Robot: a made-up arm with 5 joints.
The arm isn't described. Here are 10 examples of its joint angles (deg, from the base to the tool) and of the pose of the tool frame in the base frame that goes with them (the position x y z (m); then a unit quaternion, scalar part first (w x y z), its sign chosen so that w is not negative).
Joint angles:
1: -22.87 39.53 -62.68 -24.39 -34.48
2: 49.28 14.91 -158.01 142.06 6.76
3: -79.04 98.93 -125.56 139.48 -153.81
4: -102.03 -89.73 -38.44 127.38 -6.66
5: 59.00 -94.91 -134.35 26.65 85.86
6: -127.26 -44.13 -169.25 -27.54 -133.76
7: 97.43 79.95 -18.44 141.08 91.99
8: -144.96 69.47 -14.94 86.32 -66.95
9: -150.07 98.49 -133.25 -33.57 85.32
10: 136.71 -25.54 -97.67 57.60 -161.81
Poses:
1: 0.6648 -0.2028 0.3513 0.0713 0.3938 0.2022 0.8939
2: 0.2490 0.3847 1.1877 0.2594 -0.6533 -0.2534 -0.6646
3: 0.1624 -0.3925 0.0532 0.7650 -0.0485 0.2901 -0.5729
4: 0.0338 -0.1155 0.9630 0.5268 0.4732 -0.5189 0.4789
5: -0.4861 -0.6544 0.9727 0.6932 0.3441 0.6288 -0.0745
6: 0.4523 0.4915 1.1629 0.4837 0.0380 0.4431 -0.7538
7: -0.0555 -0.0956 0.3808 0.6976 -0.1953 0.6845 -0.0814
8: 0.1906 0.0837 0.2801 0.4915 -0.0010 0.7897 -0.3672
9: -0.6275 -0.4347 0.1837 0.7307 -0.6073 -0.3054 0.0635
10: -0.3762 0.2780 1.2976 0.2205 0.8848 -0.3870 0.1369
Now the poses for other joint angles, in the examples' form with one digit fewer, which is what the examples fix.
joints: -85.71 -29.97 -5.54 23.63 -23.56
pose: 0.091 -0.404 0.459 0.423 0.560 -0.303 0.645
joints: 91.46 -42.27 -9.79 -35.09 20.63
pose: -0.063 0.481 0.730 0.701 -0.145 0.107 -0.690
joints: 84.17 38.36 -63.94 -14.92 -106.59
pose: 0.021 0.736 0.362 0.613 0.302 -0.708 -0.178
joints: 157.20 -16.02 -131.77 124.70 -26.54
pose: -0.285 0.087 1.287 0.821 0.082 -0.564 -0.036
